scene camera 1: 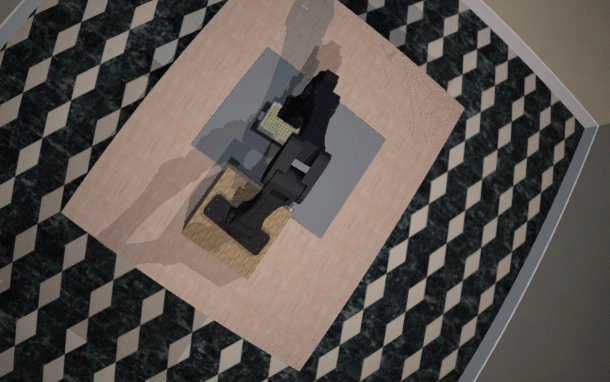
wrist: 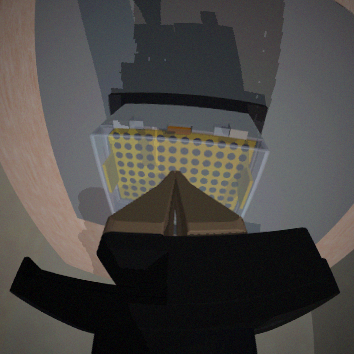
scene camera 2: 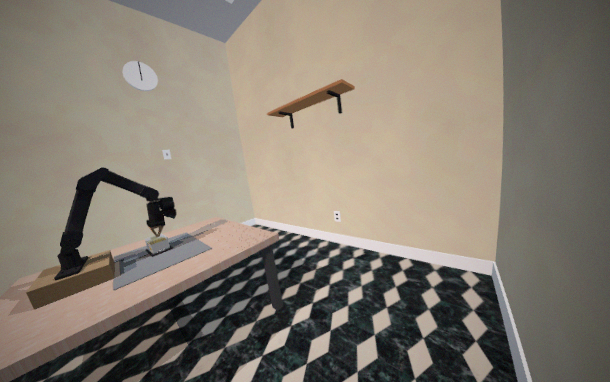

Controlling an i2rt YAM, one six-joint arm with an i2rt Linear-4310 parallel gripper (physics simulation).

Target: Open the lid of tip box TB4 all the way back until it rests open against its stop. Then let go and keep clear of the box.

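Pixels of known places: gripper, between the fingertips: (scene camera 1: 286,120) (wrist: 174,177) (scene camera 2: 158,236); arm's base, origin of its link: (scene camera 1: 236,225) (scene camera 2: 73,267).
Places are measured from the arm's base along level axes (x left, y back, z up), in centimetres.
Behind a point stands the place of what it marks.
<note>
The tip box (scene camera 1: 275,121) {x 10.9, y -30.5, z 0.3 cm} (scene camera 2: 158,245) {x 2.4, y -32.1, z -3.0 cm} (wrist: 187,158) {x 8.1, y -34.9, z 0.3 cm} is upright on the grey mat, with clear walls and a yellow rack full of round holes. White tabs and a small orange tab (wrist: 179,130) {x 9.1, y -36.1, z -0.9 cm} show along its far edge in the wrist view, with a dark bar behind. Clear edges outline the rack, but the lid's angle cannot be told. No TB4 label is readable. My gripper (scene camera 2: 158,236) {x 8.6, y -33.0, z 0.3 cm} (wrist: 174,177) {x 8.6, y -33.0, z 0.3 cm} is shut and empty. Its tips point down over the near part of the rack; whether they touch the box is unclear. In scene camera 1 the arm hides them.
The grey mat (scene camera 1: 352,145) {x -13.0, y -44.0, z -7.4 cm} (scene camera 2: 187,254) {x -16.2, y -42.6, z -7.4 cm} (wrist: 310,120) {x -4.1, y -38.7, z -7.4 cm} lies on the pale wooden table (scene camera 1: 400,100) {x -16.4, y -68.8, z -7.7 cm} (scene camera 2: 240,237) {x -21.0, y -70.2, z -7.7 cm}. My arm stands on a wooden block (scene camera 1: 220,242) {x 0.5, y 6.7, z 0.1 cm} (scene camera 2: 75,285) {x -11.6, y -1.7, z -4.4 cm} at one side of the mat. A wall shelf (scene camera 2: 310,98) is far beyond the table.
</note>
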